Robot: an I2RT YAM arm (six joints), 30 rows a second.
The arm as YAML. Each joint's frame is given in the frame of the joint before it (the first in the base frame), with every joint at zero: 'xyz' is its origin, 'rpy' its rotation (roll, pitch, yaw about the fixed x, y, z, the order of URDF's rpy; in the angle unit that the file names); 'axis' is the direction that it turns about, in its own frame. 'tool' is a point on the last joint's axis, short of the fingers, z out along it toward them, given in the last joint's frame.
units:
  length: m
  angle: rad
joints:
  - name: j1
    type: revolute
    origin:
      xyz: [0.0, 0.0, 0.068]
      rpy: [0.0, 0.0, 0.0]
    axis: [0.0, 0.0, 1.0]
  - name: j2
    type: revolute
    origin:
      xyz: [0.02, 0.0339, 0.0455]
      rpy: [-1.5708, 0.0, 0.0]
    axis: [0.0, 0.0, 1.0]
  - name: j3
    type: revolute
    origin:
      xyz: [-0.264, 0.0, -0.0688]
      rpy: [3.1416, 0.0, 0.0]
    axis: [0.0, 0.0, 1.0]
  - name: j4
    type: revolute
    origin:
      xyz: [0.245, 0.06, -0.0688]
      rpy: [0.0, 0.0, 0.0]
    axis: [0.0, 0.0, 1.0]
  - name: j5
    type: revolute
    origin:
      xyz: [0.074, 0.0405, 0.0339]
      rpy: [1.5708, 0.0, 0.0]
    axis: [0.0, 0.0, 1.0]
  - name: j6
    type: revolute
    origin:
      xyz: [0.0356, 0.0, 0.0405]
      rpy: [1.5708, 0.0, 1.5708]
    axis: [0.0, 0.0, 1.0]
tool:
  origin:
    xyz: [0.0, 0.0, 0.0]
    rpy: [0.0, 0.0, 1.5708]
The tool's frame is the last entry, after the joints.
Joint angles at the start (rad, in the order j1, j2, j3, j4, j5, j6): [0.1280, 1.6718, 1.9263, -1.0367, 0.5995, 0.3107]
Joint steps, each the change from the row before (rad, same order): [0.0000, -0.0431, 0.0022, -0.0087, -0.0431, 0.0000]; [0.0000, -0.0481, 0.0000, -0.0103, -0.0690, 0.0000]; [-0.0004, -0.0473, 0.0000, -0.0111, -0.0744, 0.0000]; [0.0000, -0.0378, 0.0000, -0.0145, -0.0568, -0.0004]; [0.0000, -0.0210, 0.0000, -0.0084, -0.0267, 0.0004]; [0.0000, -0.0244, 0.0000, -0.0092, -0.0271, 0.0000]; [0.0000, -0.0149, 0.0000, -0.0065, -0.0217, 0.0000]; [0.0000, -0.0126, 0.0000, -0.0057, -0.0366, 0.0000]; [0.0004, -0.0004, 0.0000, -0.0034, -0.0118, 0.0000]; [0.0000, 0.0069, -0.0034, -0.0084, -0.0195, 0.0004]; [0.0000, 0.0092, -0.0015, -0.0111, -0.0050, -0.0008]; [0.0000, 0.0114, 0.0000, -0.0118, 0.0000, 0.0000]
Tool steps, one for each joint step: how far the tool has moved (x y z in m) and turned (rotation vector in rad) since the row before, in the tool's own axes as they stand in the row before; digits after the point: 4 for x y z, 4 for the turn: [-0.0025, -0.0093, -0.0163, -0.0504, -0.0160, 0.0200]; [-0.0016, -0.0088, -0.0183, -0.0757, -0.0101, 0.0188]; [-0.0009, -0.0074, -0.0186, -0.0805, -0.0083, 0.0160]; [0.0003, -0.0050, -0.0154, -0.0607, -0.0032, 0.0083]; [0.0004, -0.0025, -0.0087, -0.0290, -0.0031, 0.0046]; [0.0005, -0.0028, -0.0102, -0.0302, -0.0055, 0.0047]; [0.0005, -0.0014, -0.0063, -0.0231, -0.0010, 0.0024]; [0.0007, -0.0005, -0.0053, -0.0369, 0.0048, 0.0018]; [0.0005, 0.0003, -0.0002, -0.0107, 0.0064, -0.0009]; [0.0018, 0.0011, 0.0037, -0.0130, 0.0233, -0.0037]; [0.0015, 0.0007, 0.0043, 0.0018, 0.0218, -0.0054]; [0.0013, 0.0007, 0.0048, 0.0069, 0.0216, -0.0048]
